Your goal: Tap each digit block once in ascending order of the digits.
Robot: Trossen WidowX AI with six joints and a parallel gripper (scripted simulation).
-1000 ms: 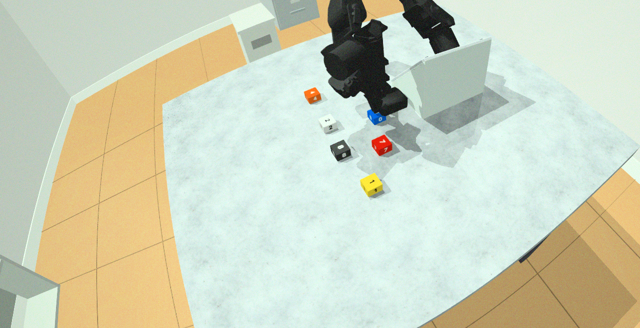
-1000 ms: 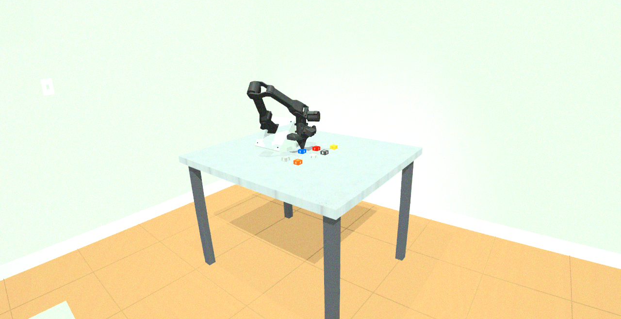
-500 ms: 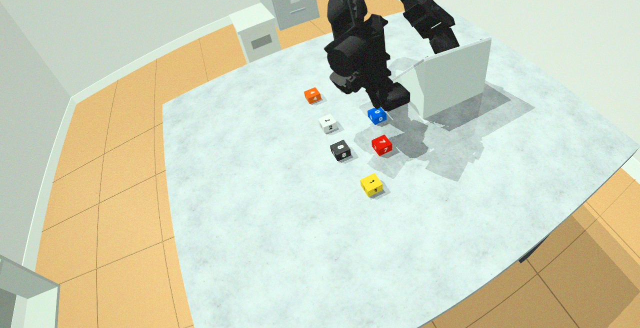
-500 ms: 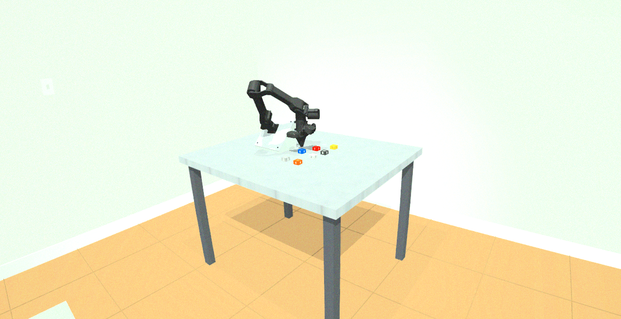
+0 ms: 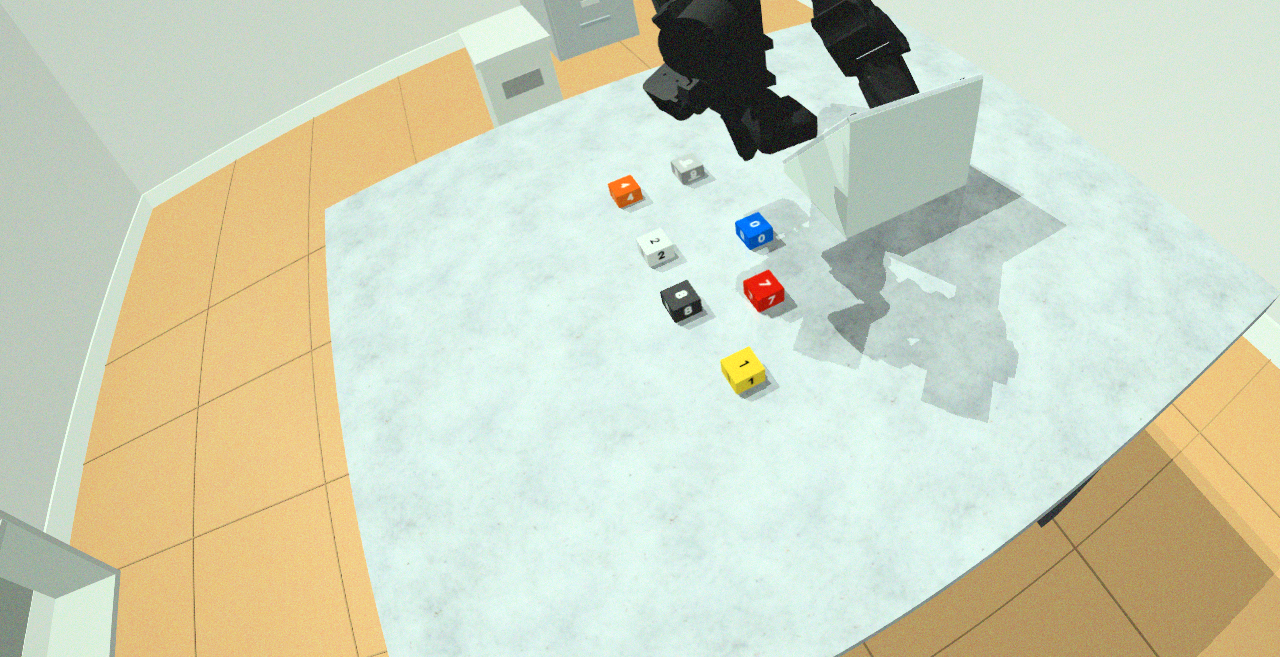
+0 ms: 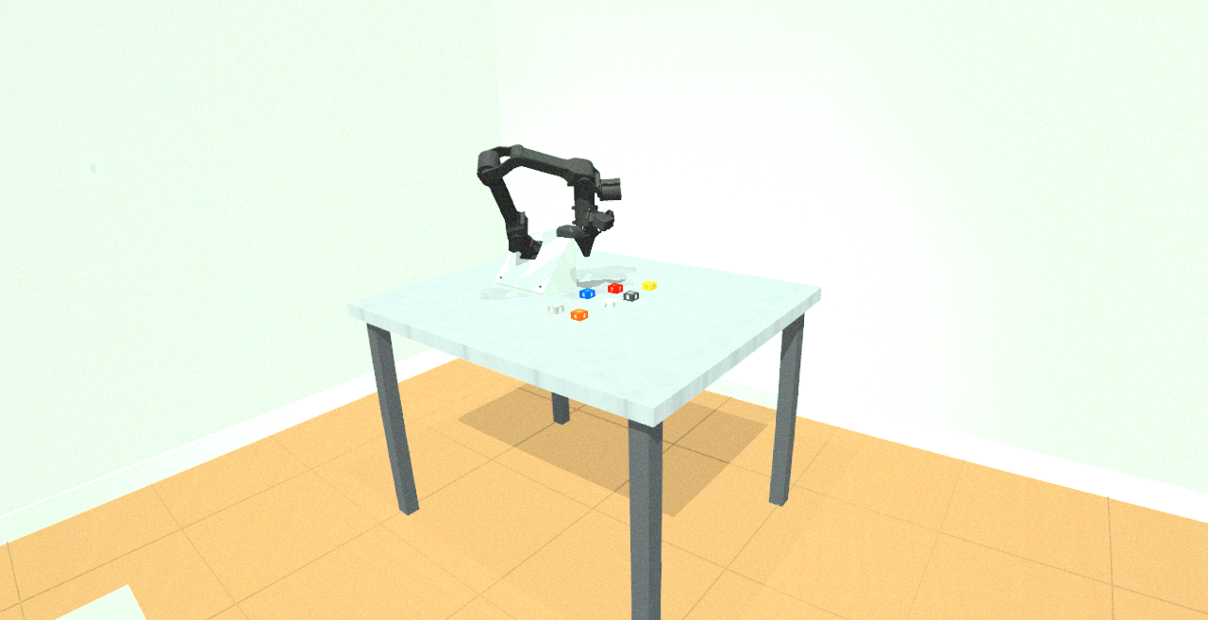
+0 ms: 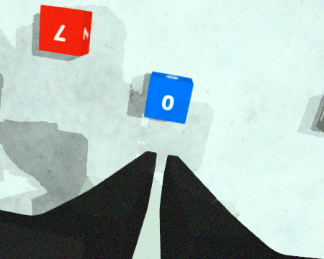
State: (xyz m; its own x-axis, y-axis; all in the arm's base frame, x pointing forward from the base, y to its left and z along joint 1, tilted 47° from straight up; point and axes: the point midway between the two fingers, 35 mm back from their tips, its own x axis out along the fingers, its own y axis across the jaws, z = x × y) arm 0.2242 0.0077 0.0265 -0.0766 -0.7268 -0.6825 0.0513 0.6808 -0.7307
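The yellow block lies 110 mm ahead of my gripper tip, 150 mm to the left of it and 110 mm below it. Round my gripper tip: blue block: 110 mm below; red block: 40 mm ahead, 80 mm to the left, 110 mm below; white block: 100 mm ahead, 40 mm to the right, 110 mm below.
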